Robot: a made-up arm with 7 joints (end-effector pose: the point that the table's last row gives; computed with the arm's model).
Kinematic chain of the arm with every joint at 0, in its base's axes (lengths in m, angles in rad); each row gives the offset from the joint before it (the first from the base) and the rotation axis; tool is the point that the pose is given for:
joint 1: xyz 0 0 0.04 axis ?
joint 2: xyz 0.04 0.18 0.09 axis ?
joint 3: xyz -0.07 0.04 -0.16 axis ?
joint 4: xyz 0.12 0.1 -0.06 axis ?
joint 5: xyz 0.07 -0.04 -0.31 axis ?
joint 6: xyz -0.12 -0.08 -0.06 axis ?
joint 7: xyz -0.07 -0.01 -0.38 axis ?
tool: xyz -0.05 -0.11 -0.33
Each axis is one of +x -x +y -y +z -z.
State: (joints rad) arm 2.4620 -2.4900 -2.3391 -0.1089 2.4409 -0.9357 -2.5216
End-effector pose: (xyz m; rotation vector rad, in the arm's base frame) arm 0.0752 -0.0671 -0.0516 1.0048 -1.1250 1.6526
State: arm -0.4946 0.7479 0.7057 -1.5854 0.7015 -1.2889 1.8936
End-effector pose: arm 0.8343 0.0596 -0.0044 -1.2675 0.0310 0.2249
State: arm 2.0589 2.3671 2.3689 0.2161 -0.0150 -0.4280 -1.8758
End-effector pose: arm -0.3321 -0.2862 0.7802 -0.3360 0.9170 -0.0357
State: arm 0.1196 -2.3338 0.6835 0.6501 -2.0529 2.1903 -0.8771
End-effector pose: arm -0.9164 0.6122 0.3635 -2.1224 0.2574 -1.7714
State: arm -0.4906 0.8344 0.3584 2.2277 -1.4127 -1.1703 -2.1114
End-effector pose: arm -0.0158 0.1891 -0.5271 1.2966 -1.5108 0.9873
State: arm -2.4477 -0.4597 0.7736 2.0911 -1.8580 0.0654 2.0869
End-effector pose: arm -0.7719 -0.0546 -0.2022 -0.1681 1.5359 -2.0508
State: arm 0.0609 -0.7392 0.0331 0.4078 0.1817 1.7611 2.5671
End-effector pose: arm -0.4998 0.4458 -0.0652 -1.2009 -1.6604 1.6237
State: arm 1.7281 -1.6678 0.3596 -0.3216 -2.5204 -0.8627 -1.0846
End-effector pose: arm 0.1560 0.2018 0.2351 0.5883 -1.9712 -0.9379
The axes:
joint 1: +x
joint 2: -y
joint 3: +x
joint 4: +y
joint 5: +y
joint 6: -z
joint 7: +y

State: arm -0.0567 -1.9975 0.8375 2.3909 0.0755 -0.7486 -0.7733
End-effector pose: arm 0.5583 -0.2359 0.6761 -1.4580 -1.8235 0.9718
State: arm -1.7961 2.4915 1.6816 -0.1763 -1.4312 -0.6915 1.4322
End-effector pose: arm -0.1821 0.5931 -1.0683 -0.1210 -0.5166 2.4983
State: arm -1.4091 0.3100 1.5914 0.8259 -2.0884 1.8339 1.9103
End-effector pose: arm 0.0664 0.4407 -0.6524 1.9447 0.7396 0.3077
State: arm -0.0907 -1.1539 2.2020 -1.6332 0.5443 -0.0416 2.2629
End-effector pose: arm 0.1439 0.6251 -0.2488 2.3986 1.1741 -0.0169
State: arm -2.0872 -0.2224 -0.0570 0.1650 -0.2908 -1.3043 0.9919
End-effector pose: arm -0.1645 -0.7400 0.7433 -2.1426 2.0213 -0.2843
